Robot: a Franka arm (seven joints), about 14 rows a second.
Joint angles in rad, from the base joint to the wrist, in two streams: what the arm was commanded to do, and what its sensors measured. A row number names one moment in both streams.
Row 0, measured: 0.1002 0.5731 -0.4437 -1.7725 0.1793 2.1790 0.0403
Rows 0 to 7, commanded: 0.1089 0.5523 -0.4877 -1.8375 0.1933 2.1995 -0.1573; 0.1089 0.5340 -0.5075 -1.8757 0.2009 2.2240 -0.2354; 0.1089 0.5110 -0.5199 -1.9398 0.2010 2.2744 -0.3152; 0.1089 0.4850 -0.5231 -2.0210 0.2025 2.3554 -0.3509; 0.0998 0.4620 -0.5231 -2.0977 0.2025 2.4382 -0.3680; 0.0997 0.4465 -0.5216 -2.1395 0.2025 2.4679 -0.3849; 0.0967 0.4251 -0.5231 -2.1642 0.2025 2.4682 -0.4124; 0.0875 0.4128 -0.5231 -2.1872 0.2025 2.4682 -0.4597
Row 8, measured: 0.0917 0.5026 -0.5229 -2.0973 0.1794 2.4506 -0.3799
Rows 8 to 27, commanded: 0.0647 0.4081 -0.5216 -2.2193 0.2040 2.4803 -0.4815; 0.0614 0.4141 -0.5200 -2.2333 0.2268 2.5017 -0.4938; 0.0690 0.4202 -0.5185 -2.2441 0.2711 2.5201 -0.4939; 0.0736 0.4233 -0.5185 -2.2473 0.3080 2.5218 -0.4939; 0.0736 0.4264 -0.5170 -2.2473 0.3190 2.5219 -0.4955; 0.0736 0.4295 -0.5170 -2.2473 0.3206 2.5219 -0.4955; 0.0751 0.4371 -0.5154 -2.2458 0.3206 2.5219 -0.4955; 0.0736 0.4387 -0.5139 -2.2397 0.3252 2.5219 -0.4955; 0.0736 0.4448 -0.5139 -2.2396 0.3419 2.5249 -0.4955; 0.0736 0.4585 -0.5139 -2.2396 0.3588 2.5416 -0.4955; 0.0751 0.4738 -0.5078 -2.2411 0.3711 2.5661 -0.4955; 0.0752 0.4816 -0.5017 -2.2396 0.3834 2.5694 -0.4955; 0.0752 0.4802 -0.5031 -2.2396 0.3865 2.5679 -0.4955; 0.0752 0.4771 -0.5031 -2.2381 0.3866 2.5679 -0.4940; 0.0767 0.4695 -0.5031 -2.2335 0.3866 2.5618 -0.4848; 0.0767 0.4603 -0.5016 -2.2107 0.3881 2.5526 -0.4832; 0.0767 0.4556 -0.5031 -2.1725 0.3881 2.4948 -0.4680; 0.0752 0.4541 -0.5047 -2.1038 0.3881 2.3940 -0.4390; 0.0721 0.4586 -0.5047 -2.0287 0.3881 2.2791 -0.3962; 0.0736 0.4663 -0.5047 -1.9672 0.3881 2.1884 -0.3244
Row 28, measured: 0.0765 0.4652 -0.5069 -2.0916 0.3581 2.3516 -0.4141
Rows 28 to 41, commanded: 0.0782 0.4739 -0.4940 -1.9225 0.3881 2.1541 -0.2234; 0.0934 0.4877 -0.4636 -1.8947 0.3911 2.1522 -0.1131; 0.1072 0.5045 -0.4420 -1.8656 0.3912 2.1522 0.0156; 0.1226 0.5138 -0.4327 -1.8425 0.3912 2.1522 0.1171; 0.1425 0.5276 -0.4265 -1.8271 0.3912 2.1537 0.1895; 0.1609 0.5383 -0.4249 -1.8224 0.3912 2.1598 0.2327; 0.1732 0.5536 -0.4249 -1.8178 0.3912 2.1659 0.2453; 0.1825 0.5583 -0.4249 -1.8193 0.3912 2.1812 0.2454; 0.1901 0.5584 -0.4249 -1.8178 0.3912 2.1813 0.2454; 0.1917 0.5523 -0.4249 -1.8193 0.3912 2.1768 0.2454; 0.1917 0.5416 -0.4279 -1.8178 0.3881 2.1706 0.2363; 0.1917 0.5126 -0.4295 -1.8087 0.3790 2.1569 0.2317; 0.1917 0.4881 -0.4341 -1.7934 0.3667 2.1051 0.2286; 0.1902 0.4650 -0.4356 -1.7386 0.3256 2.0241 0.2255
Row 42, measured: 0.1865 0.5275 -0.4234 -1.7988 0.3555 2.1417 0.2274
